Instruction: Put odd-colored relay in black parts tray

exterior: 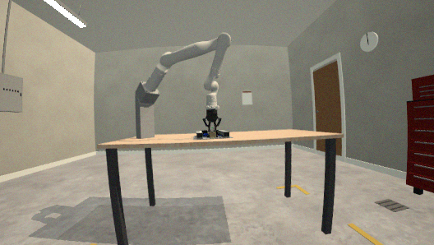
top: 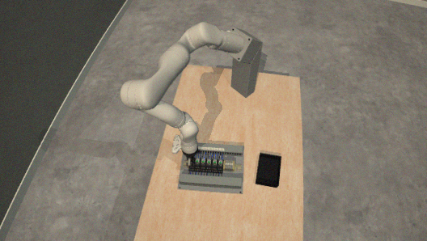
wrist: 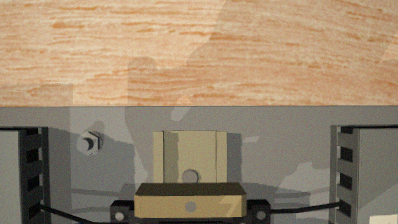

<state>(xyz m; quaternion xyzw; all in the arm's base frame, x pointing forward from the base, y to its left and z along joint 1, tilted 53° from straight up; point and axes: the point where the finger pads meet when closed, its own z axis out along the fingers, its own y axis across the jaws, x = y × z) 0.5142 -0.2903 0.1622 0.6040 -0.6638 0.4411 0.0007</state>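
Now: hand 10 mm above the relay. The rest, counted from my hand: grey relay panel 100 mm to the left, 30 mm below, 30 mm ahead; then black parts tray 360 mm to the left, 130 mm ahead, 40 mm below.
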